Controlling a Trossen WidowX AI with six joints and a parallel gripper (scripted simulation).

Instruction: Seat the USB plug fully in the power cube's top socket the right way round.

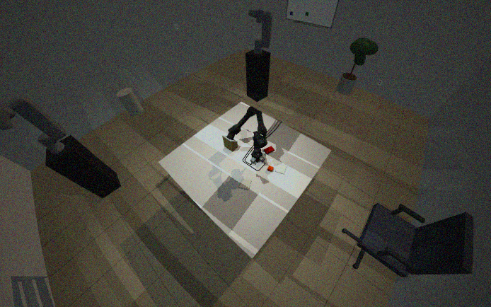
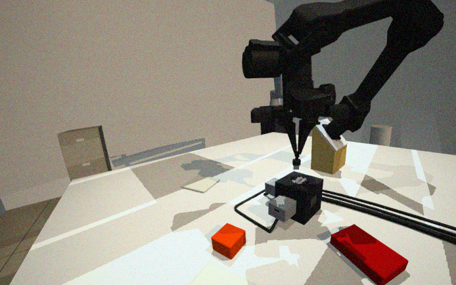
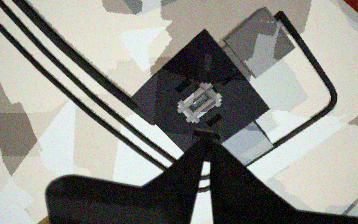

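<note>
My gripper tip is 2 cm above the USB plug. Also, from my gripper tip: red flat block: 2 cm ahead, 16 cm to the left, 12 cm below; then orange cube: 18 cm ahead, 1 cm to the left, 12 cm below; then grey-framed socket: 1 cm to the left, 7 cm below.
</note>
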